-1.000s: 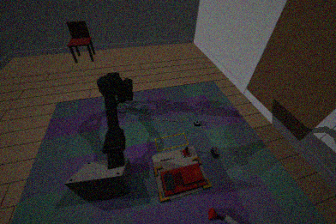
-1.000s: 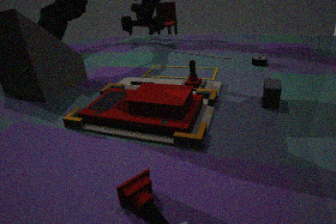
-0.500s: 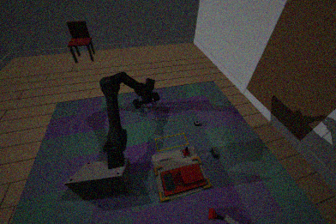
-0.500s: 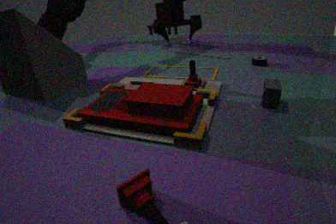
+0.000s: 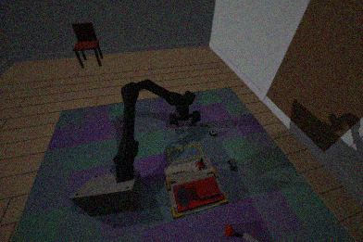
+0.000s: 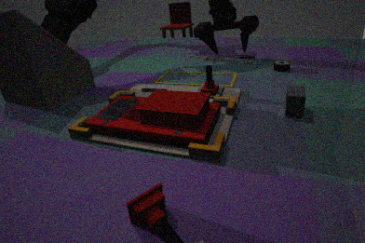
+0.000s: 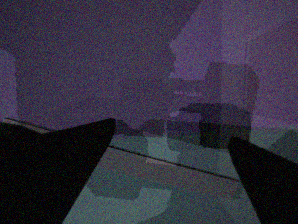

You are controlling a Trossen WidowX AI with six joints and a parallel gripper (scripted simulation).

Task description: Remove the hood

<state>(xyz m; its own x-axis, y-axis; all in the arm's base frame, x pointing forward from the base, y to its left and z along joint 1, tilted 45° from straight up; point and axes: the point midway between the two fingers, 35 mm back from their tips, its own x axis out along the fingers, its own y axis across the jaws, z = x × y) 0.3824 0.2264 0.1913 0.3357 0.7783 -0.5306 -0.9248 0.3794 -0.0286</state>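
My gripper tip is 5 cm past the red hood, 42 cm to the left of it and 3 cm below it. The rest, counted from my gripper tip: grey block (13 cm ahead, 34 cm to the right, 1 cm above); dark wheel (14 cm ahead, 12 cm to the right).
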